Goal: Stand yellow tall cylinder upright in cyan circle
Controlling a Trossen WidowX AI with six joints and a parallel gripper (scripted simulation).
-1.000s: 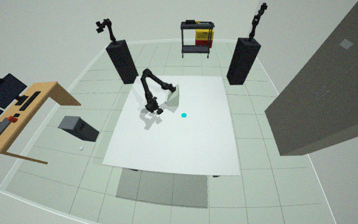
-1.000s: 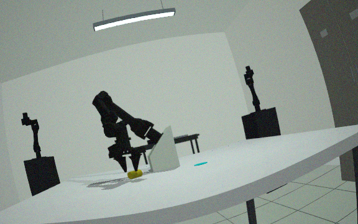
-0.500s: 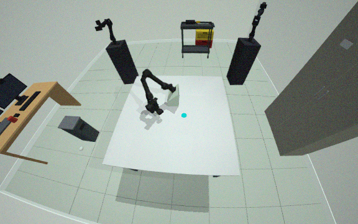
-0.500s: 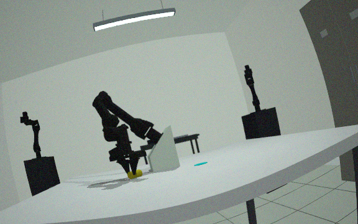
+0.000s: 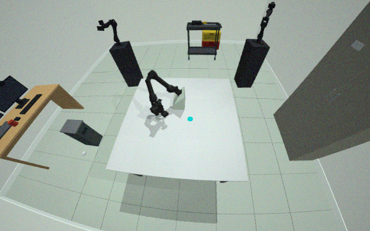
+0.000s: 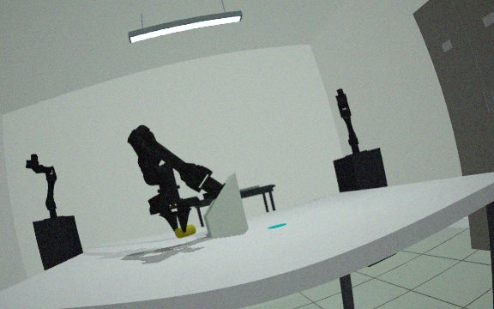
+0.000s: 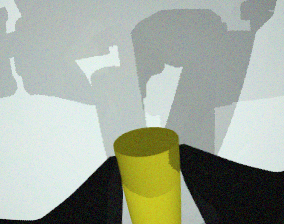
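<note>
My gripper tip is now 290 mm to the right of the cyan circle, 40 mm short of it and 40 mm above it. Round my gripper tip: yellow cylinder 20 mm to the left, 10 mm behind.
</note>
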